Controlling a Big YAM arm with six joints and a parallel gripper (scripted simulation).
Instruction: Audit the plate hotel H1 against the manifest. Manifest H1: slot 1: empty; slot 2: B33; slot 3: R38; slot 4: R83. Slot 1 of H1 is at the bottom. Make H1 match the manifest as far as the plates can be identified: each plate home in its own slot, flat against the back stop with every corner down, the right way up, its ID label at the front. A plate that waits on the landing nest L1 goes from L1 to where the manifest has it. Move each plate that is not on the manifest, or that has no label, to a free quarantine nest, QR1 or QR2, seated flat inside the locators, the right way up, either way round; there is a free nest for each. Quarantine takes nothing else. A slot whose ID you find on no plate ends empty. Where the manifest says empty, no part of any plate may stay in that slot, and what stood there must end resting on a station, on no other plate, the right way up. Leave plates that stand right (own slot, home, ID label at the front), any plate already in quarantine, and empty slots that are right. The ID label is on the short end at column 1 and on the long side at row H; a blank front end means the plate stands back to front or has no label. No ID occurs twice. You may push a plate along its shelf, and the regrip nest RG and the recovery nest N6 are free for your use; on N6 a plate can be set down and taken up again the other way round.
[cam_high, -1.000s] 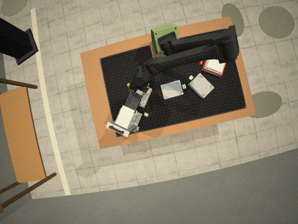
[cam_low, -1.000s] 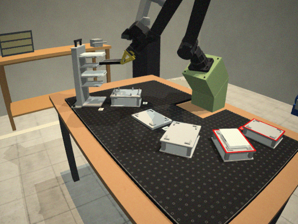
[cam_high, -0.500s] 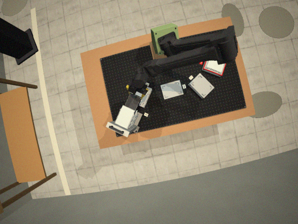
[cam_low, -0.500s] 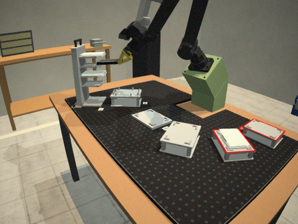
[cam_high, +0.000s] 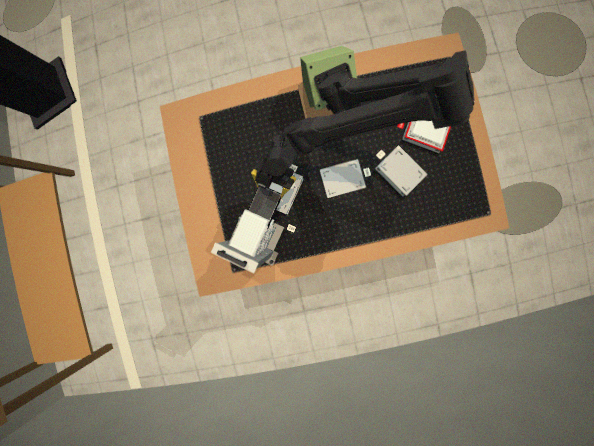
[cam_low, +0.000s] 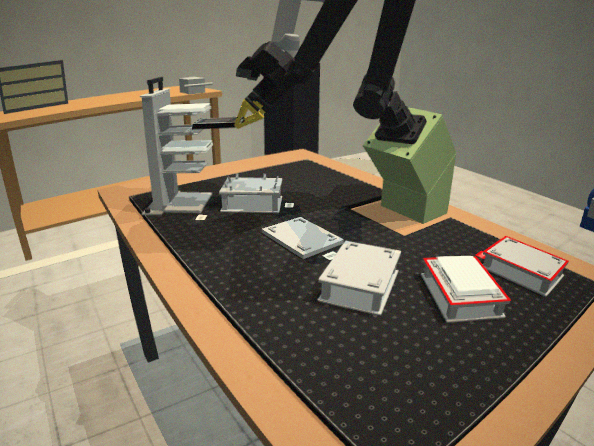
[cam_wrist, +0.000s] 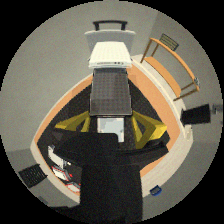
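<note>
The dark plate is 50 mm to the right of my hand and 40 mm ahead of it. Also, from my hand: flat nest: 260 mm to the left, 230 mm below, 50 mm ahead; plate hotel H1: 180 mm to the right, 150 mm ahead, 80 mm below; N6 tag: 370 mm to the left, 240 mm below, 70 mm ahead.
</note>
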